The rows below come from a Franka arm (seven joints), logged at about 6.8 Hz.
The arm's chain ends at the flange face. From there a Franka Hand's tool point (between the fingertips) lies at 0.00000 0.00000 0.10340 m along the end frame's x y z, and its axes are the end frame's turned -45 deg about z.
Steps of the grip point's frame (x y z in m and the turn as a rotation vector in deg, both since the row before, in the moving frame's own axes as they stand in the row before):
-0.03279 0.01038 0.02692 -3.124 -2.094 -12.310
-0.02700 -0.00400 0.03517 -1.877 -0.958 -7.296
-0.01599 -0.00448 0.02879 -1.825 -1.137 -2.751
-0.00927 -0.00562 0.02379 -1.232 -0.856 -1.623
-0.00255 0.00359 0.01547 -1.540 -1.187 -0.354
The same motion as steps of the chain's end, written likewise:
-0.01786 0.02406 0.02714 -3.690 0.728 -12.310
-0.02332 0.01273 0.03524 -2.005 0.650 -7.296
-0.01544 0.00438 0.02886 -2.094 0.486 -2.751
-0.01105 -0.00008 0.02383 -1.476 0.266 -1.623
0.00027 0.00086 0.01553 -1.928 0.250 -0.354

